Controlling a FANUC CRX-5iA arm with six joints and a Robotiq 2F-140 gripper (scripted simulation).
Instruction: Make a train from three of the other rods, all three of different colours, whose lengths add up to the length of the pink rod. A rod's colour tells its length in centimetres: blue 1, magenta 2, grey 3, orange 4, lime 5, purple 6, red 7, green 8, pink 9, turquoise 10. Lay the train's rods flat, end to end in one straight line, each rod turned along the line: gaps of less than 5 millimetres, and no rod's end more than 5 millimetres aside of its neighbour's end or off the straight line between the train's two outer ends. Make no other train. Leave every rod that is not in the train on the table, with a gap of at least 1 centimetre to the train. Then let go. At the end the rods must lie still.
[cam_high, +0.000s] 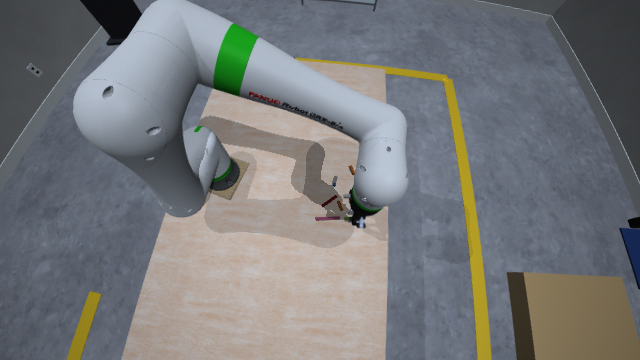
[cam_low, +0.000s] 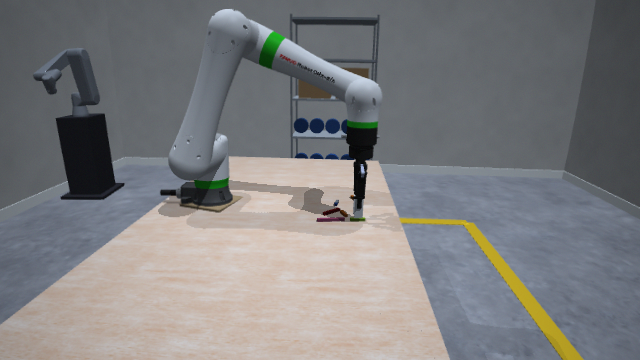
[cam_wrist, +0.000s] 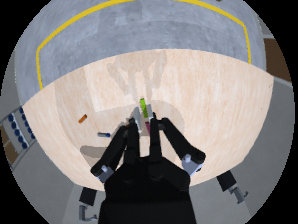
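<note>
The lime rod is 5 cm below my hand. Also, from my hand: pink rod: 9 cm behind, 5 cm below; then blue rod: 6 cm behind, 13 cm to the left, 5 cm below; then red rod: 8 cm behind, 7 cm to the left, 5 cm below.
</note>
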